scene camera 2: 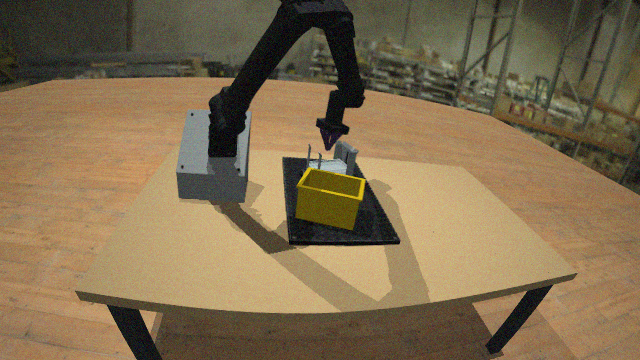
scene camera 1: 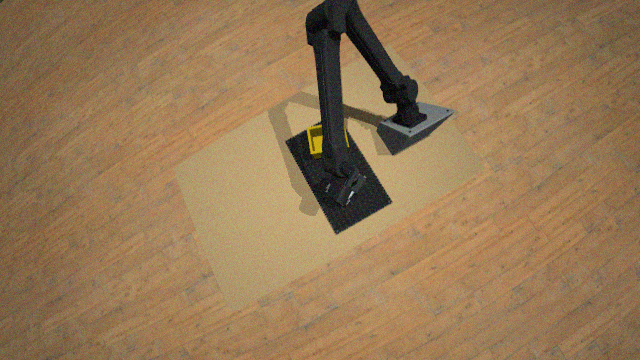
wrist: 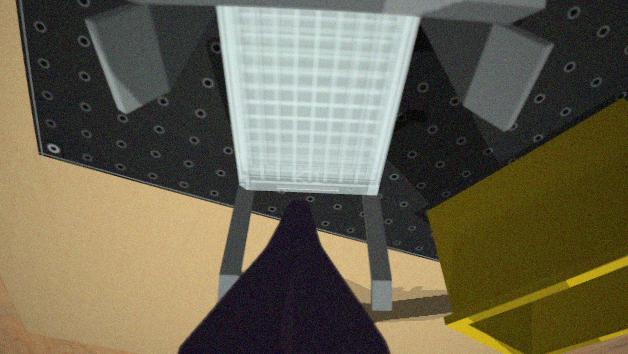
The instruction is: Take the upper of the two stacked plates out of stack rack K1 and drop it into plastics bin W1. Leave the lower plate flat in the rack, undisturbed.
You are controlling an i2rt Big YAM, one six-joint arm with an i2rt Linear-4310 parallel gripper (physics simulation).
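Places are measured from the arm's base along level axes (x ahead, y left, z up), in metres.
Pixels of known places: gripper, fingertip midpoint: (scene camera 2: 327,150) (wrist: 300,210); arm's base, link origin: (scene camera 2: 223,138) (scene camera 1: 409,120).
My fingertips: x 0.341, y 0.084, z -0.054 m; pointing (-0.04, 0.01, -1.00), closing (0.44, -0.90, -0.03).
For each thing: its middle in the pictures, then the offset to it from my fingertips. Level surfaces: height alone.
- upper plate, body centre: (wrist: 313,96) (scene camera 2: 329,166) 0.002 m left, 0.017 m ahead, 0.059 m down
- stack rack K1, body centre: (wrist: 312,125) (scene camera 2: 328,162) 0.001 m right, 0.011 m ahead, 0.044 m down
- Plastics bin W1, body centre: (wrist: 572,246) (scene camera 2: 330,198) (scene camera 1: 328,141) 0.224 m right, 0.027 m back, 0.054 m down
- tan table, surface height: 0.117 m down
The upper plate (wrist: 310,100) is pale and clear with a grid top. It lies in stack rack K1 (wrist: 376,240) (scene camera 2: 353,160), between grey posts. In scene camera 2 the plates (scene camera 2: 327,165) show behind the bin; the lower plate cannot be told apart. Plastics bin W1 (scene camera 1: 315,141) (scene camera 2: 327,207) (wrist: 530,200) is a yellow open box beside the rack. My gripper (scene camera 2: 328,148) (wrist: 300,210) is shut with its dark fingertips together and nothing between them. It hangs above the rack, near the plate's lower edge in the wrist view. In scene camera 1 the arm hides most of the rack and plates.
Rack and bin stand on a black perforated board (scene camera 1: 340,222) (scene camera 2: 345,236) (wrist: 65,120) on the tan table (scene camera 1: 225,240) (scene camera 2: 200,280). The arm's grey base block (scene camera 1: 435,117) (scene camera 2: 212,182) stands beside the board. Tall grey posts rise at both ends of the rack.
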